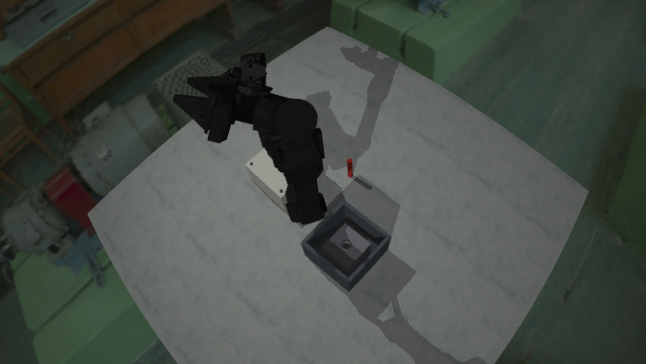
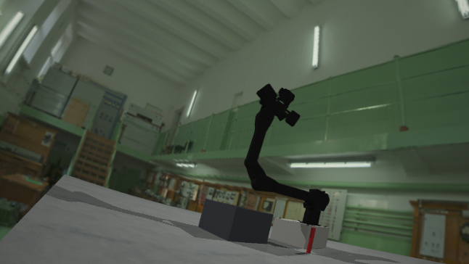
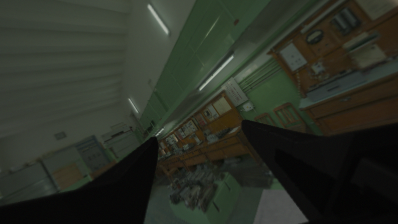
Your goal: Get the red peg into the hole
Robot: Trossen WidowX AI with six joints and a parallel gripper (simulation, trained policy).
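Now: the red peg 54 cm below my gripper tip, 32 cm to the left of it and 4 cm ahead of it. Round my gripper tip: dark box (55 cm below, 21 cm ahead, 15 cm to the left).
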